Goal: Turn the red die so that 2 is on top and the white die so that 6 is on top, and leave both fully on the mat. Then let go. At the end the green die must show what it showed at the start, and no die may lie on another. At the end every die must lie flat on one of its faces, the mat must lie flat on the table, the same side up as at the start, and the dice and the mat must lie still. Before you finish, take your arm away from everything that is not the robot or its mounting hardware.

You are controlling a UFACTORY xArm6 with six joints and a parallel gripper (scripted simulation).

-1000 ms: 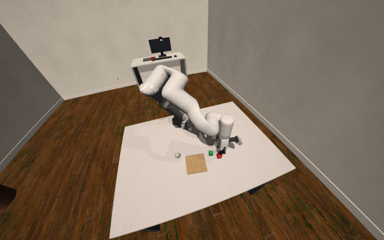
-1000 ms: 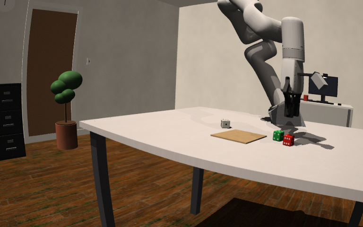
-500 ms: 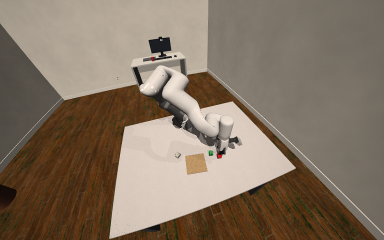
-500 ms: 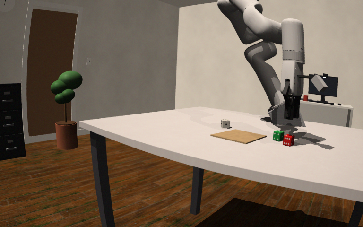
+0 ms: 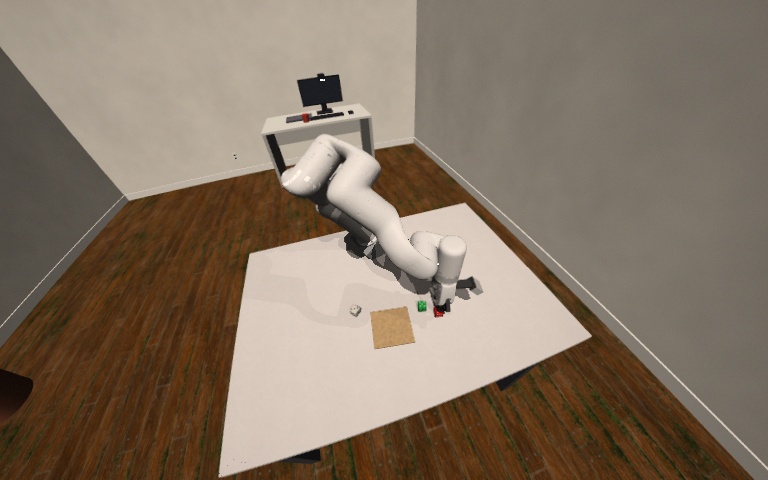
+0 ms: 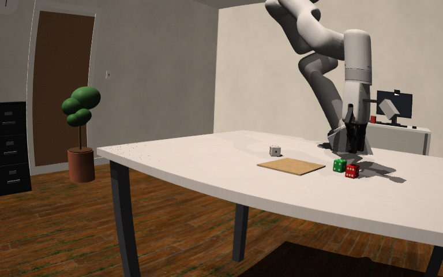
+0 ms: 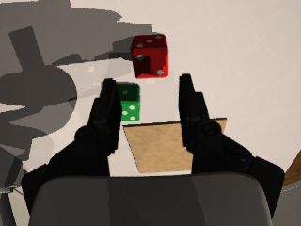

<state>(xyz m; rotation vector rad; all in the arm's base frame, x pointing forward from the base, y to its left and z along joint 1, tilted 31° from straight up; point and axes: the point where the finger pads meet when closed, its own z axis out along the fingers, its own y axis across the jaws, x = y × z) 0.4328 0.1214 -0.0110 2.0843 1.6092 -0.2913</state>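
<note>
The red die is 7 cm below my hand. Also, from my hand: green die (4 cm behind, 4 cm to the right, 7 cm below); white die (13 cm behind, 28 cm to the right, 7 cm below); tan mat (2 cm behind, 18 cm to the right, 8 cm below).
</note>
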